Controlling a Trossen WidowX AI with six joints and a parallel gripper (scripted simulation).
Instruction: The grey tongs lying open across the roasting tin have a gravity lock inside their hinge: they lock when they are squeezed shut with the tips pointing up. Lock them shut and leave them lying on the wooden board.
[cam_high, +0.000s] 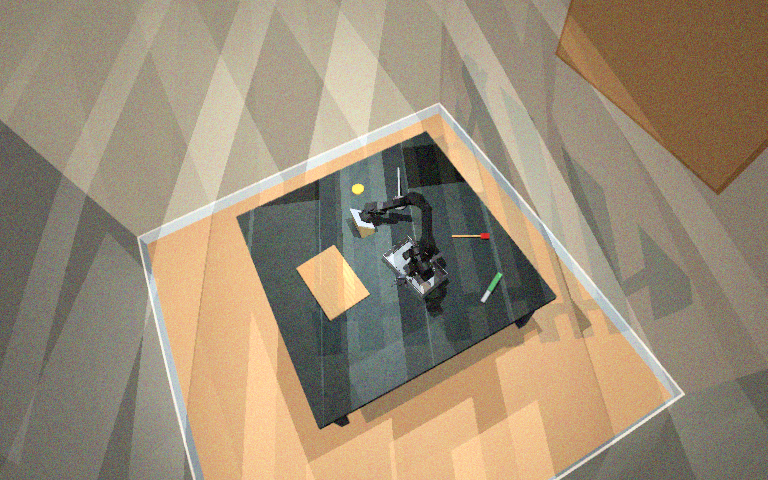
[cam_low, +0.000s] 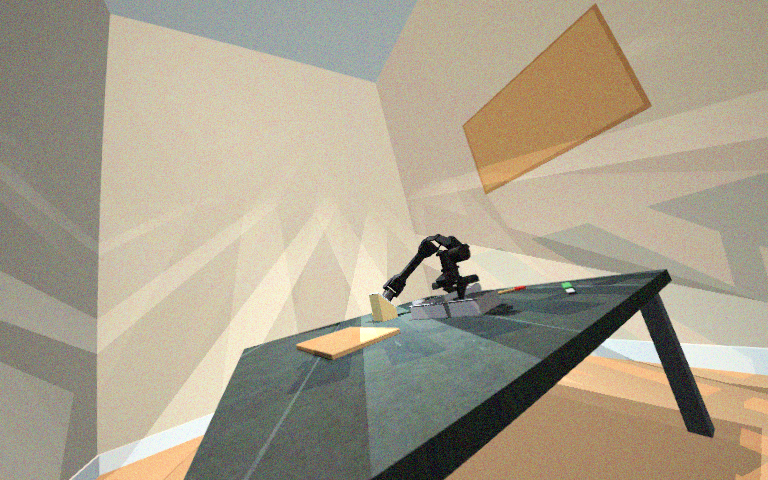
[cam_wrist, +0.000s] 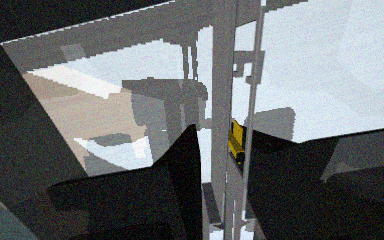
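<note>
Right now my gripper tip is 4 cm past the roasting tin and 1 cm to the left of it. The rest, counted from my gripper tip: wooden board (12 cm behind, 44 cm to the right, 2 cm below).
</note>
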